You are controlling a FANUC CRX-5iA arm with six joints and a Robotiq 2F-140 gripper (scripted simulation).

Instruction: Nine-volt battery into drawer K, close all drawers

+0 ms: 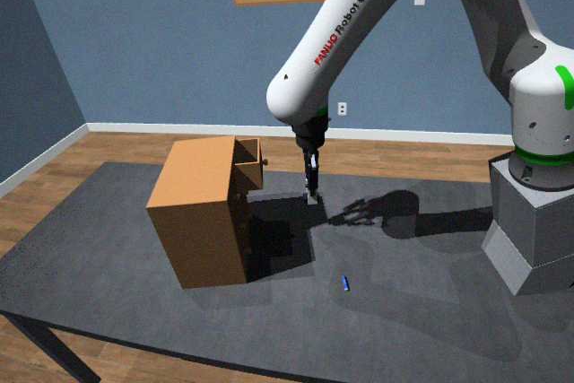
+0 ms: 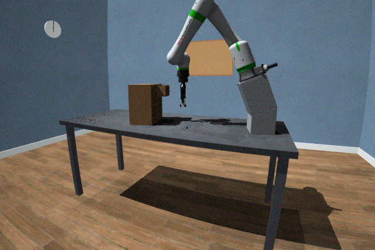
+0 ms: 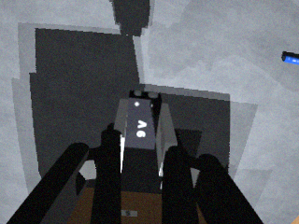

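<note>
Now: the drawer marked K 210 mm ahead of my hand, 70 mm to the left of it and 70 mm above it. The rest, counted from my hand: blue cylinder 150 mm behind, 170 mm to the left, 150 mm below; nine-volt battery 10 mm behind, 20 mm below.
</note>
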